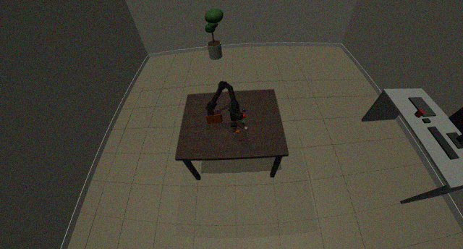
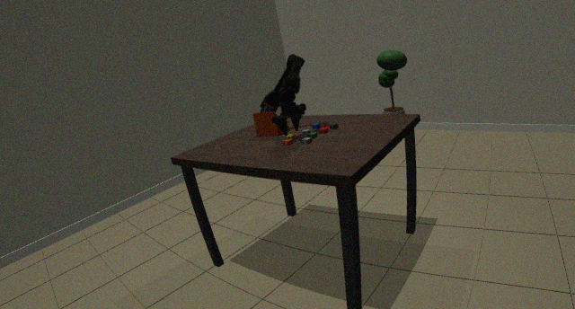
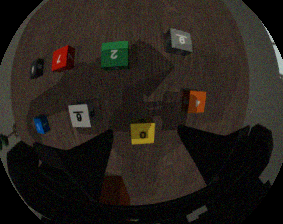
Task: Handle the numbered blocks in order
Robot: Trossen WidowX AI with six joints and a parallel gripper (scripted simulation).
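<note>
My gripper tip is now 1 cm past the yellow block and 2 cm above it. From my gripper tip the other things lie so: green block 10 cm ahead, 2 cm to the left, 2 cm below; orange block 2 cm ahead, 8 cm to the right, 2 cm below; white block 3 cm ahead, 9 cm to the left, 2 cm below.
</note>
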